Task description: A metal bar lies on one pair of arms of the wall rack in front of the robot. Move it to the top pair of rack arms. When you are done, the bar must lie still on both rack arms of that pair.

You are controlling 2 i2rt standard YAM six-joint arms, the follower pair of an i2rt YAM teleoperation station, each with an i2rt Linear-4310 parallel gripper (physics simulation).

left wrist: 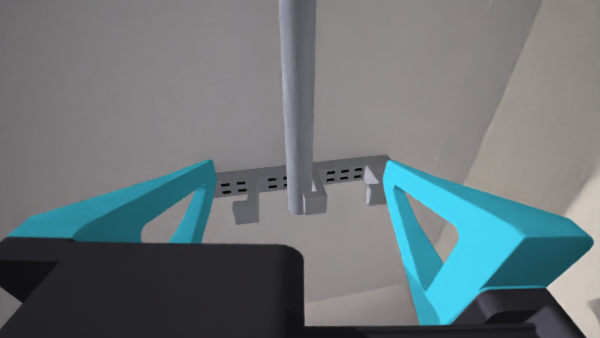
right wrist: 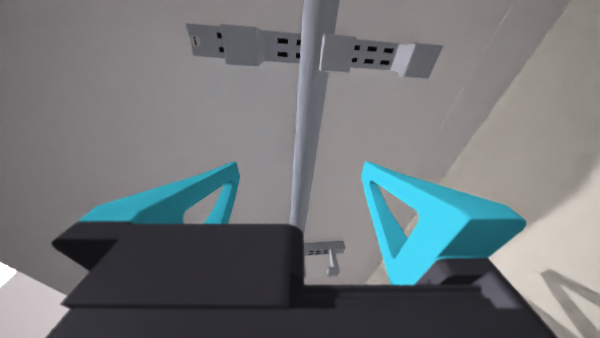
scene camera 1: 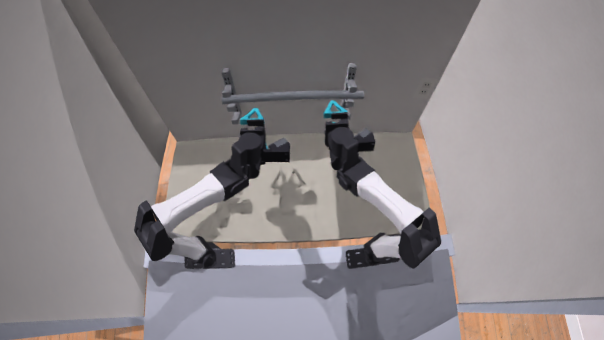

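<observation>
The grey metal bar [scene camera 1: 295, 95] [left wrist: 298, 75] [right wrist: 312, 100] lies across the middle pair of rack arms, on the middle arm [left wrist: 315, 202] [right wrist: 336, 52] at each end. The top rack arm [left wrist: 246, 212] [right wrist: 241, 45] on each rail carries nothing. My left gripper [scene camera 1: 254, 111] [left wrist: 299, 169] is open, in front of the bar near its left end. My right gripper [scene camera 1: 333, 103] [right wrist: 300, 169] is open, in front of the bar near its right end. In both wrist views the bar runs across the gap between the teal fingertips. Contact is not visible; part of each gripper is hidden in the scene view.
The left rack rail [scene camera 1: 226, 76] and right rack rail [scene camera 1: 351, 71] are fixed to the back wall [scene camera 1: 290, 45]. A bottom rack arm [left wrist: 375, 194] [right wrist: 422, 61] sits below the bar on each side. Side walls [scene camera 1: 90, 175] [scene camera 1: 510, 165] stand left and right of the arms.
</observation>
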